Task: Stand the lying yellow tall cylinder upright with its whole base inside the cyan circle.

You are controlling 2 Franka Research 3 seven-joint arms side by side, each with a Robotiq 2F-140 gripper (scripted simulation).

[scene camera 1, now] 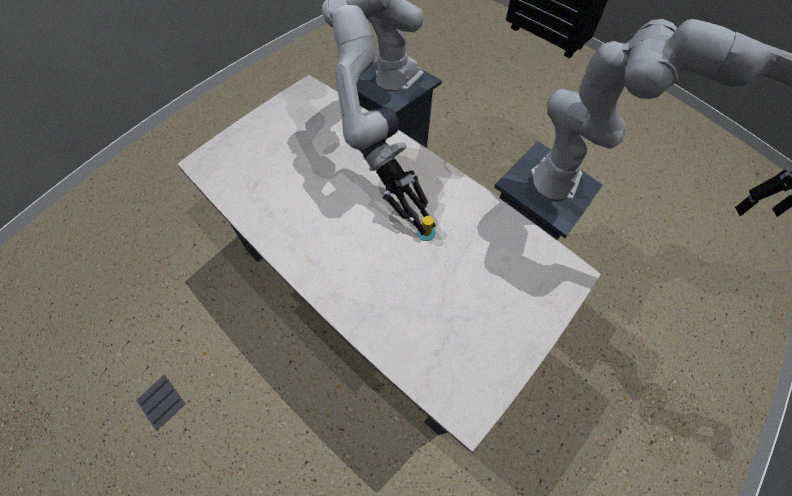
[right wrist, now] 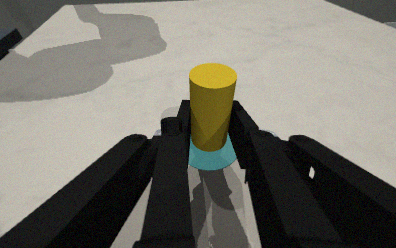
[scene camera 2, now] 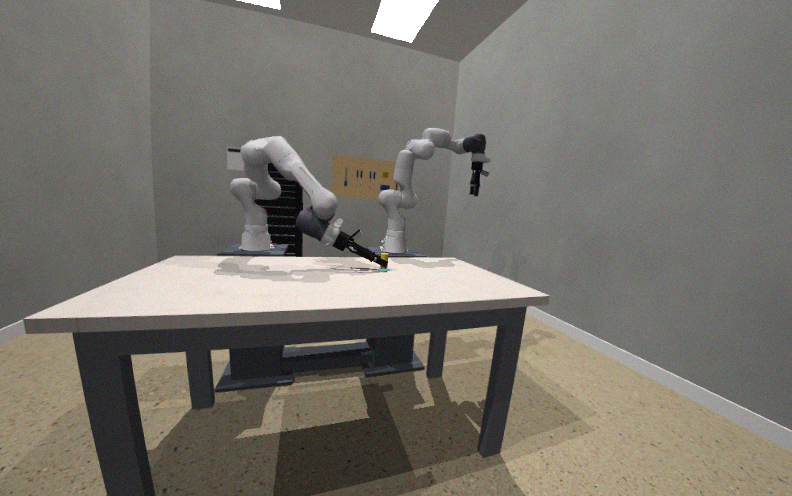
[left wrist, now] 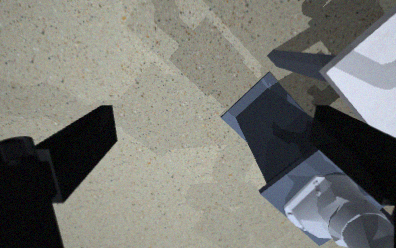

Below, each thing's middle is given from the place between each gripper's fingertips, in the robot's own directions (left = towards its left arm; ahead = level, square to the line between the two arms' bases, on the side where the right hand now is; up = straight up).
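Labels:
Cyan circle [right wrist: 207, 161]: my right hand [scene camera 1: 428, 230] is 2 cm to the right of it and 4 cm above it. The yellow cylinder [right wrist: 212, 86] is 2 cm to the left of my right hand. By its middle, the cyan circle is nearer to my right hand than to my left hand.
From my left hand, the cyan circle is 50 cm ahead, 75 cm to the right and 41 cm below. My left hand is 50 cm short of the yellow cylinder, 75 cm to the left of it and 37 cm above it.

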